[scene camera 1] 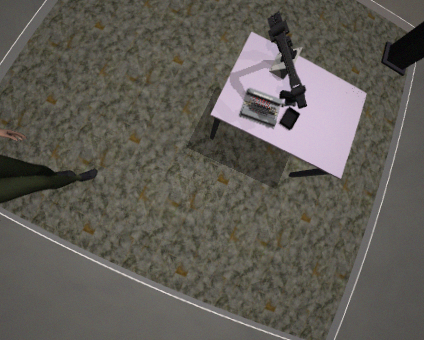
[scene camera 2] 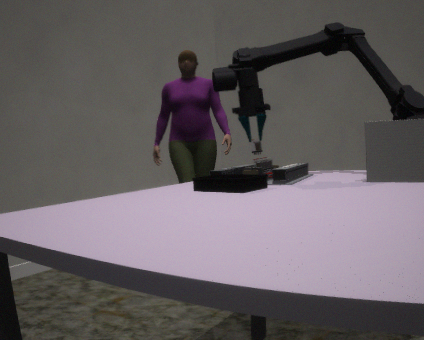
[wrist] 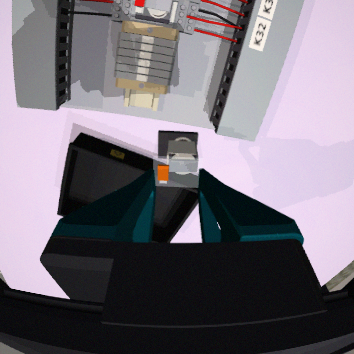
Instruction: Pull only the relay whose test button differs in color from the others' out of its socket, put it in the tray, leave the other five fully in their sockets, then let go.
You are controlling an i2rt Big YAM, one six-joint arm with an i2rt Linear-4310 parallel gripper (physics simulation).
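Seen in the pictures: gripper, fingertip midpoint: [scene camera 1: 285, 104] [scene camera 2: 255, 141] [wrist: 176, 176]; arm's base, origin of the base link: [scene camera 2: 414, 143].
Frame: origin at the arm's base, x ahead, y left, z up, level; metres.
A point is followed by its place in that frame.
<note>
My gripper [scene camera 2: 255, 141] {x 0.440, y 0.111, z 0.023 m} [wrist: 176, 176] {x 0.440, y 0.111, z 0.023 m} points down and is shut on a relay [scene camera 2: 257, 147] {x 0.434, y 0.113, z 0.006 m} [wrist: 182, 163] {x 0.441, y 0.098, z 0.029 m}. The relay is grey with a dark base and has an orange test button [wrist: 163, 173] {x 0.449, y 0.107, z 0.029 m}; its pins hang free in the air. The black open tray [scene camera 1: 290, 119] {x 0.460, y 0.240, z -0.096 m} [scene camera 2: 230, 184] {x 0.429, y 0.286, z -0.080 m} [wrist: 92, 177] {x 0.513, y 0.220, z -0.097 m} lies on the table below, beside the socket panel [scene camera 1: 265, 95] [wrist: 192, 111] {x 0.417, y 0.101, z -0.097 m}. In the wrist view the relay overlaps the tray's upper right edge. A red test button [wrist: 139, 2] {x 0.491, y 0.021, z -0.030 m} shows on a relay at the top edge of that view. The other relays are too small to tell apart.
Raised grey wire ducts [scene camera 2: 295, 172] [wrist: 37, 55] flank the panel, with terminal blocks [wrist: 146, 60] {x 0.477, y 0.059, z -0.053 m} and red and black wires between them. The arm's base block [scene camera 2: 395, 150] {x 0.050, y 0.057, z -0.016 m} stands on the table [scene camera 1: 320, 130] {x 0.420, y 0.533, z -0.100 m}. A person [scene camera 2: 192, 110] stands beyond the table.
</note>
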